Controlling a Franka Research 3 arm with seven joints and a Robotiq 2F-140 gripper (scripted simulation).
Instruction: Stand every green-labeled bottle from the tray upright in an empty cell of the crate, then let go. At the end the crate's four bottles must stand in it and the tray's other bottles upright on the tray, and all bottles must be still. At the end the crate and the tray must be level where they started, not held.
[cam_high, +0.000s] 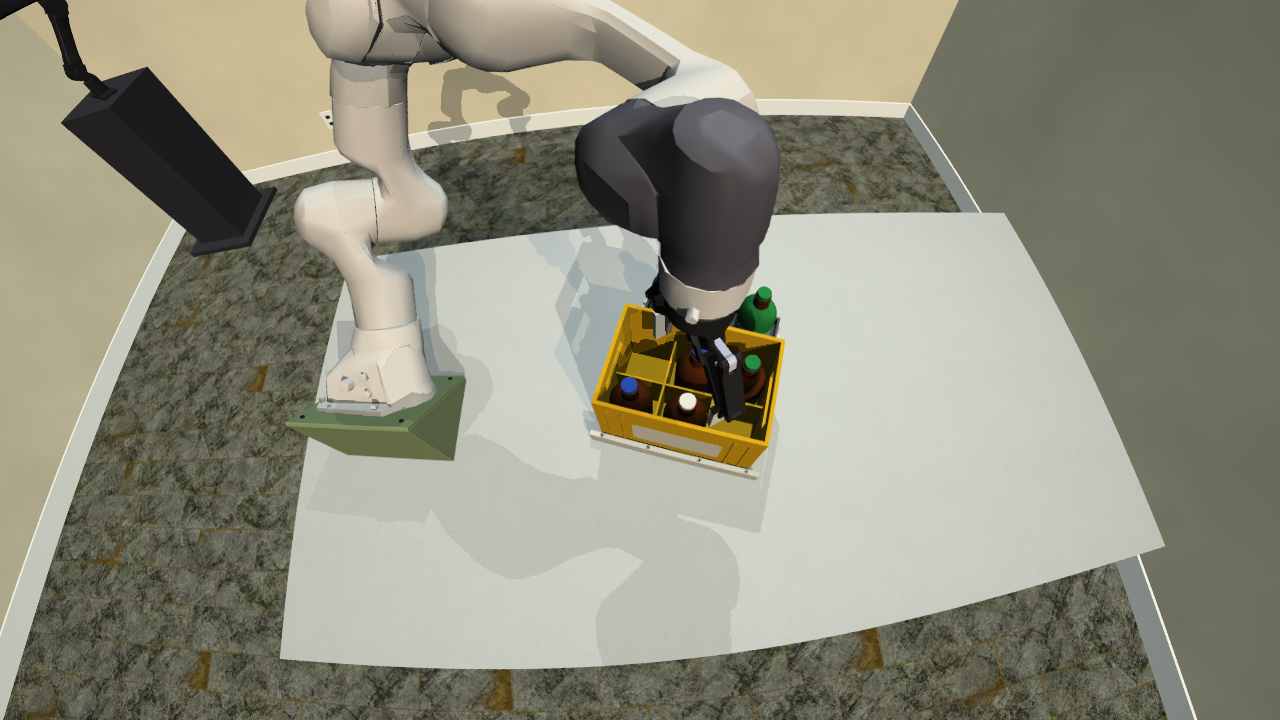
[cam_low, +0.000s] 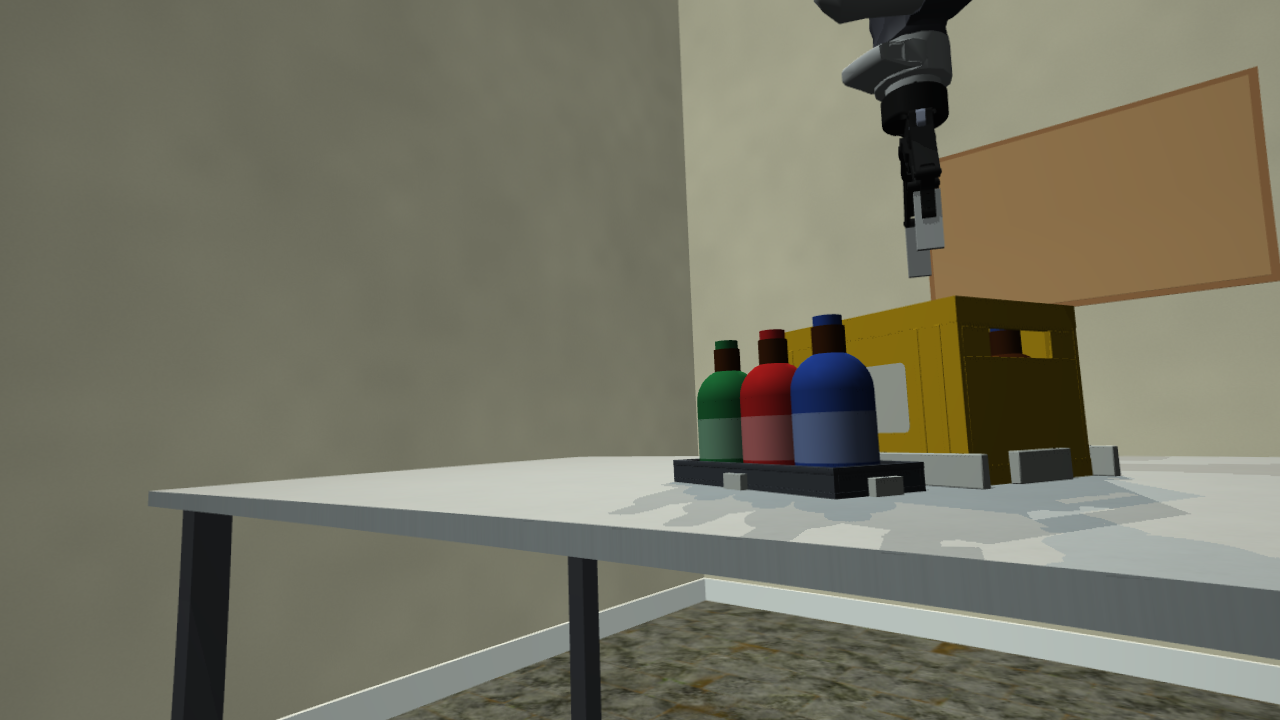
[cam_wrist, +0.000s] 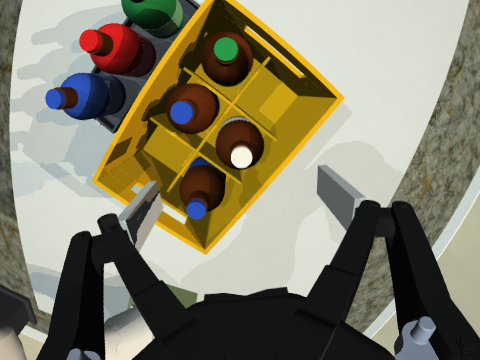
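Now: hand 16 cm short of the green-labeled bottle, 19 cm to the right of it and 17 cm above it. Also, from my hand: blue-labeled bottle: 25 cm to the left, 17 cm below; red bottle: 9 cm ahead, 22 cm to the left, 17 cm below; dark tray: 9 cm ahead, 22 cm to the left, 25 cm below.
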